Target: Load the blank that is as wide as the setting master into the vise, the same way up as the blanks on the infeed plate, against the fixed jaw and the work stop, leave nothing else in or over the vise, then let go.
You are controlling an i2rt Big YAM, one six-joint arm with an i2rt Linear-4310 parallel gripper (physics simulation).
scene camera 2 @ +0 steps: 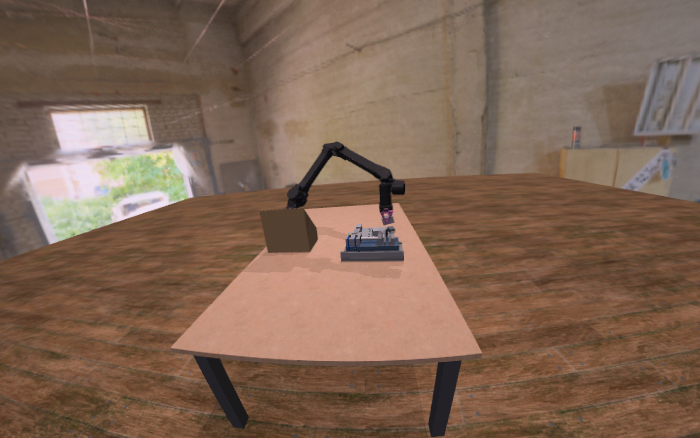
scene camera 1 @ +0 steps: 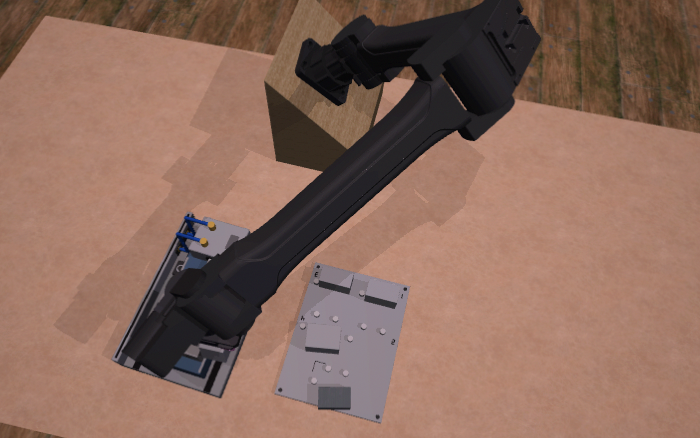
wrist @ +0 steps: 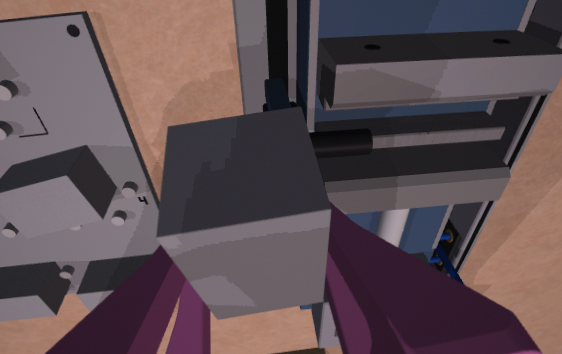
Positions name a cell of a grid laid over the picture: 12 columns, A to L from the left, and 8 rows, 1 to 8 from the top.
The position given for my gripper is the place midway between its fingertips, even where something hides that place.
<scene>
In view: my gripper (wrist: F5), a grey infeed plate (scene camera 1: G7), a blue vise bed (wrist: H1) and a pale cylinder (wrist: I6).
The grey infeed plate shows as well in the wrist view (wrist: B2).
</scene>
